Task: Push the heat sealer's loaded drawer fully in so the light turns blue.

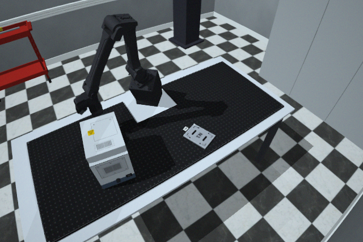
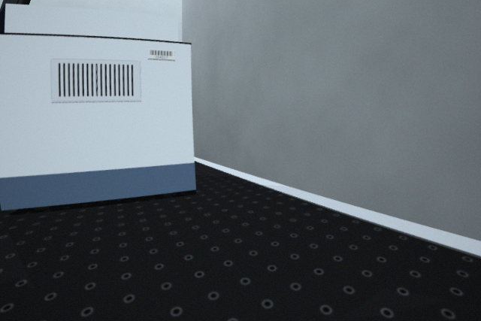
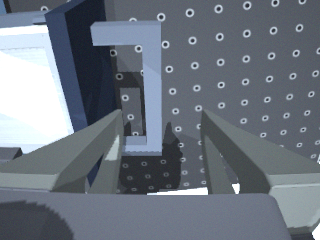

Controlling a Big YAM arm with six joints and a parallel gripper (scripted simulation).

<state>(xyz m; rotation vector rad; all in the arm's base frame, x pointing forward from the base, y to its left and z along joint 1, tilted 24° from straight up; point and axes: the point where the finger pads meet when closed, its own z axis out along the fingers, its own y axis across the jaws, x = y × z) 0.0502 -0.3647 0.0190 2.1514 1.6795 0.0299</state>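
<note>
Right now my hand is 10 cm short of the dark blue drawer, 3 cm to the left of it and 4 cm above it. Round my hand: tiny tag 33 cm ahead, 41 cm to the left, 12 cm below.
</note>
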